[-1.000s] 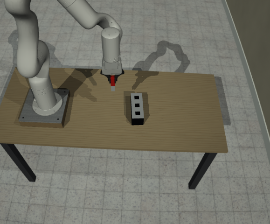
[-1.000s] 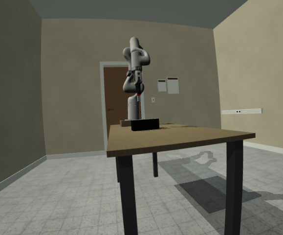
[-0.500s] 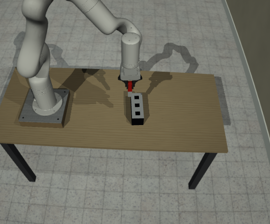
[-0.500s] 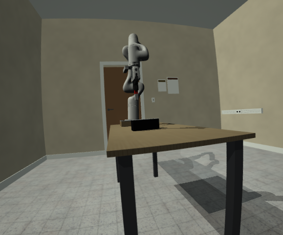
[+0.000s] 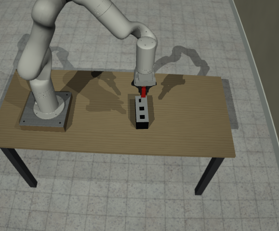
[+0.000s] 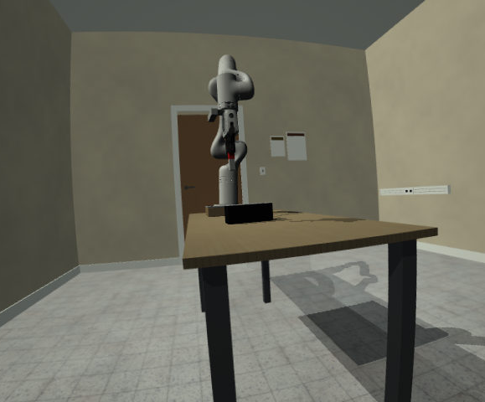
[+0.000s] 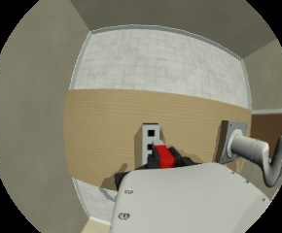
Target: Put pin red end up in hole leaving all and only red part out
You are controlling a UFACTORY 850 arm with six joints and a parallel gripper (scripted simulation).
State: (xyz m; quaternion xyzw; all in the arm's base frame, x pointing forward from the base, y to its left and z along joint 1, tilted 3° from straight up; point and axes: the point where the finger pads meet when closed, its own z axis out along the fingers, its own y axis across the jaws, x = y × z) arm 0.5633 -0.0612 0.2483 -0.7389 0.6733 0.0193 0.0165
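The black block lies 270 mm below my hand and 60 mm to the left of it. Round my hand: pin 10 mm below.
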